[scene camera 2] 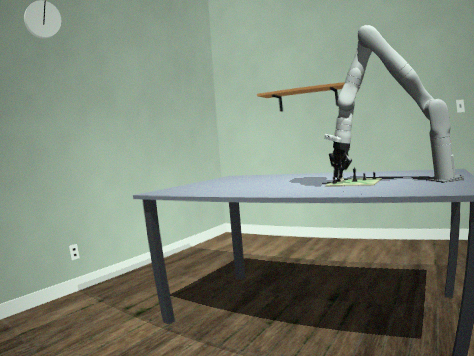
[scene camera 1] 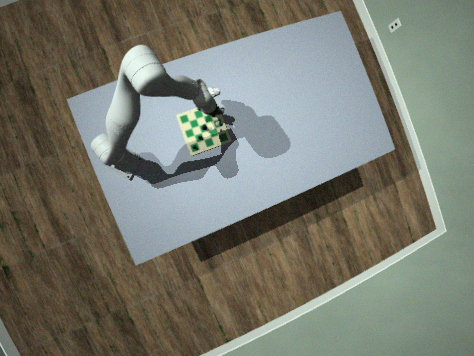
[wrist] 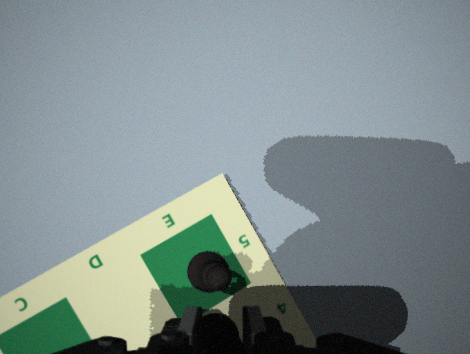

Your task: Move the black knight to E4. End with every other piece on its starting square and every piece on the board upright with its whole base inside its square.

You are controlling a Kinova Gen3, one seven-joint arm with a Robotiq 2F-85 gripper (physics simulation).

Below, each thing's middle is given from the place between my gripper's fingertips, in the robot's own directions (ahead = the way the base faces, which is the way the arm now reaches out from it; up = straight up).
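My gripper: 8 cm past the chessboard [scene camera 1: 191, 122], 4 cm to the left of it, 2 cm above it.
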